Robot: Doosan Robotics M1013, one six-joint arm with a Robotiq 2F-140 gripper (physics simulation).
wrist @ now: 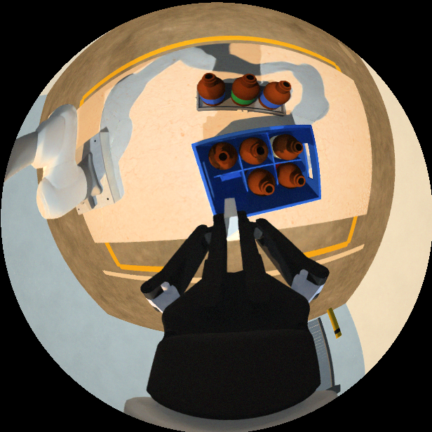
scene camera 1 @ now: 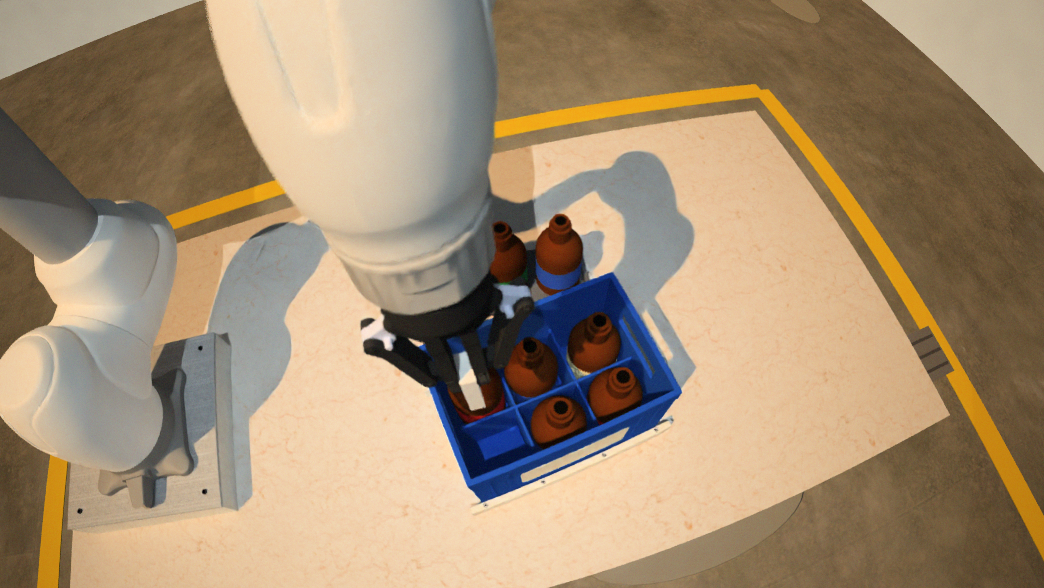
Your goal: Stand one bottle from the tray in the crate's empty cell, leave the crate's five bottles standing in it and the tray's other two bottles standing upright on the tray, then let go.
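Where they show: gripper, fingertip midpoint: [scene camera 1: 474,395]; arm's base, origin of the base link: [scene camera 1: 144,432].
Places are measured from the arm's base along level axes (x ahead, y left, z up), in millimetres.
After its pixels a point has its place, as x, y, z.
My gripper [scene camera 1: 473,398] {555, -179, 199} [wrist: 230,207] is shut and empty. It hangs above the crate; in the scene view its fingertips overlap the red-labelled bottle [scene camera 1: 493,401] {575, -136, 38} [wrist: 222,161] in the crate's left back cell. The blue crate [scene camera 1: 657,406] {752, -236, 101} [wrist: 280,206] holds this bottle and four more brown bottles, upright. Its left front cell [scene camera 1: 498,441] {564, -166, -56} [wrist: 227,190] is empty. Behind the crate, a grey tray [wrist: 205,109] bears a blue-labelled bottle [wrist: 211,91], a green-labelled bottle [scene camera 1: 506,257] {663, 59, 54} [wrist: 245,91] and another blue-labelled bottle [scene camera 1: 558,249] {739, 44, 55} [wrist: 275,95], all upright. The arm hides the left one in the scene view.
The arm's base plate [scene camera 1: 193,430] {97, -21, -6} [wrist: 106,172] stands left of the crate. A pale strip with screws [scene camera 1: 573,469] {648, -248, -34} runs along the crate's front. The crate's walls and dividers stand up around the cells. Yellow lines [scene camera 1: 840,204] border the table.
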